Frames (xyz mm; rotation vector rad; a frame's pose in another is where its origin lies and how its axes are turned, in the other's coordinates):
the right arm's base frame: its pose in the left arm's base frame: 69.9 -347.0 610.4 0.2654 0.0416 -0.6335
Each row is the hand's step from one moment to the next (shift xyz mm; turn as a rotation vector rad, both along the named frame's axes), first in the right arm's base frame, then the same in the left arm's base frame.
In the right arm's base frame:
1: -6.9 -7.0 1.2 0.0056 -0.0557 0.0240
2: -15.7 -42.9 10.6 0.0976 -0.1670 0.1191
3: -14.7 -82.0 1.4 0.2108 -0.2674 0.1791
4: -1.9 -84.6 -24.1 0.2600 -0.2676 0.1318
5: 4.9 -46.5 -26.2 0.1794 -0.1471 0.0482
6: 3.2 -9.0 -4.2 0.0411 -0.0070 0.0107
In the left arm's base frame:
1: -9.7 -1.7 0.4 -0.0294 -0.0525 0.0096
2: -38.4 -26.8 2.1 -0.0249 -0.2164 0.0645
3: -60.3 -55.3 -15.9 0.0046 -0.3750 0.0857
4: -50.4 -58.1 -42.7 0.0462 -0.3915 0.0341
5: -22.4 -32.0 -36.7 0.0558 -0.2301 -0.0090
6: -2.6 -7.7 -6.5 0.0286 -0.0320 0.0038

